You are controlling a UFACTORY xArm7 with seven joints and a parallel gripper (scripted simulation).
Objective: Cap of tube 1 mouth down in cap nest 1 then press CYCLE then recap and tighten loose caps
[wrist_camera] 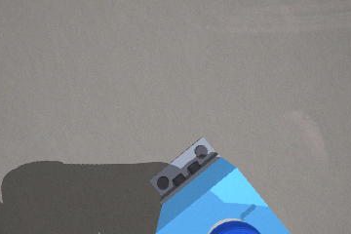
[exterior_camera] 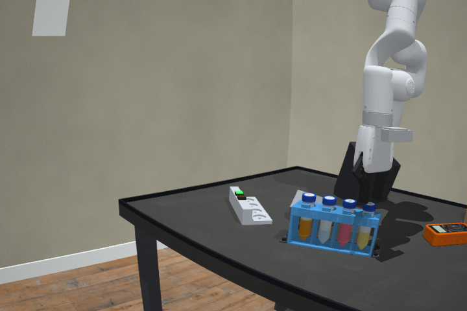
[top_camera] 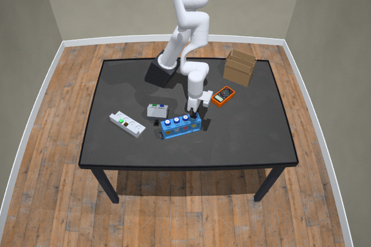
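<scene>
My hand is 3 cm above the cap 1. From my hand the other things lie so: grey key housing: 12 cm behind, 20 cm to the right, 9 cm below.
</scene>
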